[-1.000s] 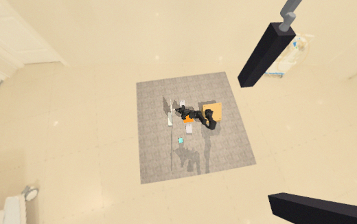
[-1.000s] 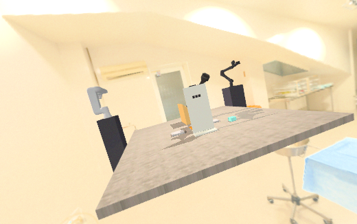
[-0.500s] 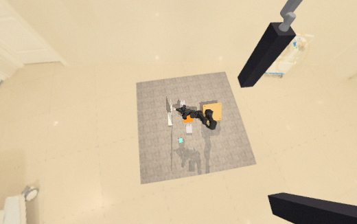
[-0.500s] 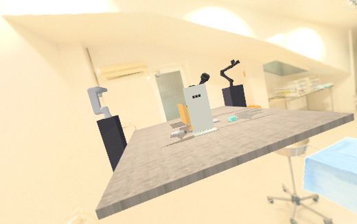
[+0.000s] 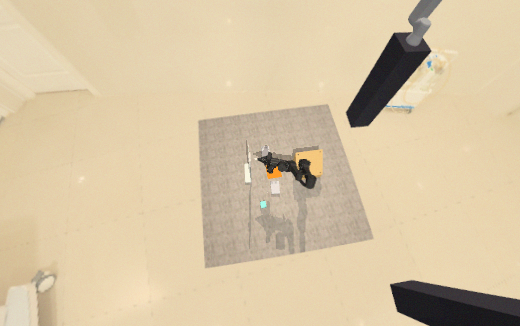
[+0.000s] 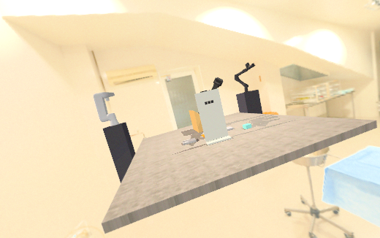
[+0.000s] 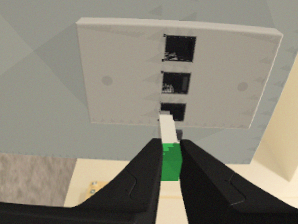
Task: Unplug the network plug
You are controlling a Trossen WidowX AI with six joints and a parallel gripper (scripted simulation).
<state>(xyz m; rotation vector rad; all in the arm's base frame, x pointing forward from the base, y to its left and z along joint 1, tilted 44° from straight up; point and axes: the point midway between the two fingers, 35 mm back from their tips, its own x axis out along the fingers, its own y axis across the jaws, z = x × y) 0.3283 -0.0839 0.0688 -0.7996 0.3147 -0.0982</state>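
The orange marked square lies 140 mm behind my gripper tip, 10 mm to the left of it and 270 mm below it. Also, from my gripper tip: network plug (right at my gripper tip); teal block (10 mm behind, 290 mm to the left, 250 mm below); grey panel (70 mm ahead, 110 mm below).
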